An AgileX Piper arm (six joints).
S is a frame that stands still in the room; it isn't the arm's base.
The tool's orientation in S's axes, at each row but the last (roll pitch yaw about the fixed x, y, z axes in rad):
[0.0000, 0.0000, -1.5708]
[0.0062, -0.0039, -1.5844]
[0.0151, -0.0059, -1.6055]
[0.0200, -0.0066, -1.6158]
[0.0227, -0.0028, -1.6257]
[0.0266, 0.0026, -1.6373]
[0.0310, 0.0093, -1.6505]
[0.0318, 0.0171, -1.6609]
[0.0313, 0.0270, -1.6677]
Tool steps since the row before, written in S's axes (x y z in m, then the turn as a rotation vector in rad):
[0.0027, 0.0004, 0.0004, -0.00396, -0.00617, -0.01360]
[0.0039, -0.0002, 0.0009, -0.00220, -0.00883, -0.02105]
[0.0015, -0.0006, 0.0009, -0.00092, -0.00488, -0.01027]
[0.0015, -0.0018, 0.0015, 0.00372, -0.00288, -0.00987]
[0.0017, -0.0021, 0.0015, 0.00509, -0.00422, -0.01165]
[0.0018, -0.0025, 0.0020, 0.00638, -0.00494, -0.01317]
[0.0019, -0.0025, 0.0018, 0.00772, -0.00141, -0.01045]
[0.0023, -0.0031, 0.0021, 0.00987, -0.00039, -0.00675]
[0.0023, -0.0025, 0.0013, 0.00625, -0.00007, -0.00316]
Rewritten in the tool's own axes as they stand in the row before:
[-0.0004, 0.0027, 0.0004, 0.00617, -0.00396, -0.01360]
[0.0002, 0.0039, 0.0009, 0.00878, -0.00221, -0.02107]
[0.0006, 0.0015, 0.0009, 0.00485, -0.00091, -0.01029]
[0.0017, 0.0016, 0.0015, 0.00264, 0.00365, -0.00996]
[0.0020, 0.0018, 0.0015, 0.00390, 0.00505, -0.01178]
[0.0024, 0.0020, 0.0020, 0.00454, 0.00634, -0.01333]
[0.0023, 0.0021, 0.0018, 0.00089, 0.00748, -0.01068]
[0.0028, 0.0026, 0.0021, -0.00038, 0.00965, -0.00707]
[0.0022, 0.0026, 0.0013, -0.00045, 0.00613, -0.00337]

